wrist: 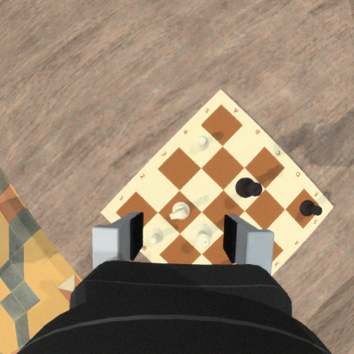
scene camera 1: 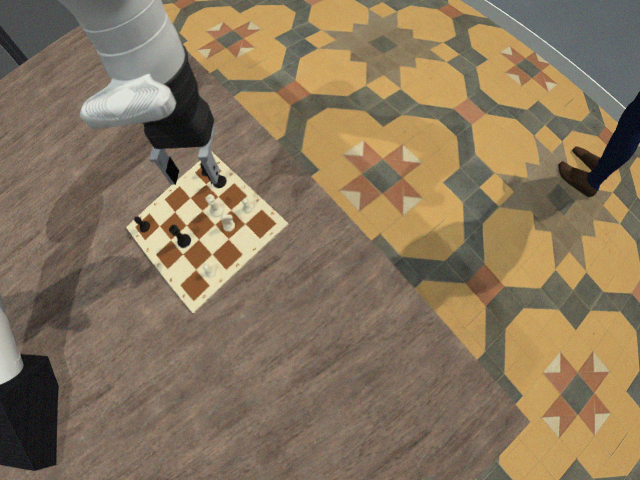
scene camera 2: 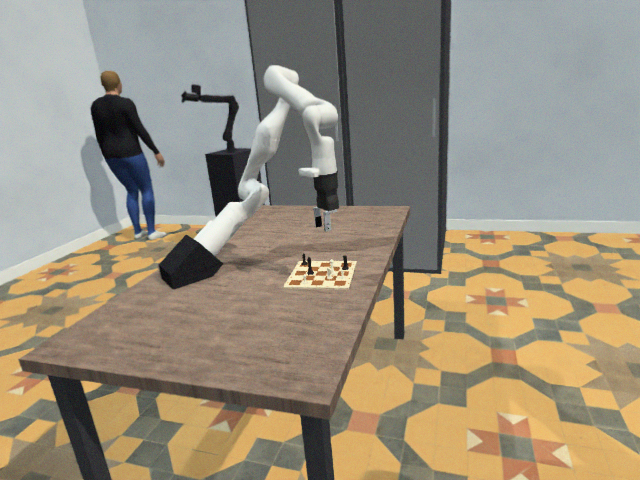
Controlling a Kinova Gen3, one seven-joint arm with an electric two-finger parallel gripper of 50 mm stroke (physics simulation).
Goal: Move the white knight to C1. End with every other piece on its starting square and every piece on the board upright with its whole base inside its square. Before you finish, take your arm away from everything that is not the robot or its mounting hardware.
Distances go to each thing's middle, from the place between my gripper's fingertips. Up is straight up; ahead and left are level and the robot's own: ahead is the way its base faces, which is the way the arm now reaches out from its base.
I see my gripper 18 cm above the chessboard (scene camera 1: 184,204), 4 cm past it and 3 cm to the right of it.
